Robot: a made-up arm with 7 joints.
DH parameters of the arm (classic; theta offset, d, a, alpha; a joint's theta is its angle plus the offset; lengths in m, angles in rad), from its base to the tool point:
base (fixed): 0 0.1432 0 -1.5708
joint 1: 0 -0.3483 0.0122 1.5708
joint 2: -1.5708 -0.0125 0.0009 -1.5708
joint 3: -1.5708 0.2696 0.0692 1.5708
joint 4: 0 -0.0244 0.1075 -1.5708
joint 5: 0 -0.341 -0.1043 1.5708
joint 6: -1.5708 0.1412 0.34 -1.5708
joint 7: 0.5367 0 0.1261 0
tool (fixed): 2.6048 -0.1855 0 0
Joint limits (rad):
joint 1: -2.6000..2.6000
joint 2: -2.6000..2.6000
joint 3: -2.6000..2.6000
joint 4: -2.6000..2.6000
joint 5: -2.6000..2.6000
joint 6: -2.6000..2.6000
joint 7: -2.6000..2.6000
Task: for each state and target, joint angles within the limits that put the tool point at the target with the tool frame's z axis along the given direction. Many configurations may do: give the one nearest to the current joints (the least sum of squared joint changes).
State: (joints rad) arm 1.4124 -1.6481 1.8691 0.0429 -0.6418 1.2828 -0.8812
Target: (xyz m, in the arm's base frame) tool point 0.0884 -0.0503 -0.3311 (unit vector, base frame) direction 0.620 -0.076 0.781
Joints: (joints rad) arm 1.7376 -1.8499 1.5801 -0.6072 -0.7853 0.8066 -0.8820
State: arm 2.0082 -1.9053 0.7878 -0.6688 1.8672 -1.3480 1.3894
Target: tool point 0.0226 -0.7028 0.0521 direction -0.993 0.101 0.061
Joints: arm 2.4976 -2.6000 0.3671 -0.7728 1.2126 -1.6266 1.5851
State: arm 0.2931 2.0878 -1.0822 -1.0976 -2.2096 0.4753 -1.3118
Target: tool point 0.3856 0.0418 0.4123 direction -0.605 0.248 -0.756
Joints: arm -0.2440 2.3978 -1.7410 -0.9047 -2.1065 0.9187 -1.7471
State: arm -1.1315 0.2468 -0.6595 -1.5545 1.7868 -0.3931 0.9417
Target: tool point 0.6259 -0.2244 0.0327 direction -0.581 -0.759 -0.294
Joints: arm -1.1712 -0.0095 -0.0228 -1.3847 0.9474 0.3107 1.3185
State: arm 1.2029 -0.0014 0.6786 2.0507 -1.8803 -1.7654 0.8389
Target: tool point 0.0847 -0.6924 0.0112 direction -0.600 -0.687 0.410
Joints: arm 0.5127 -0.7756 0.5980 1.7316 -1.4029 -2.4982 1.2435
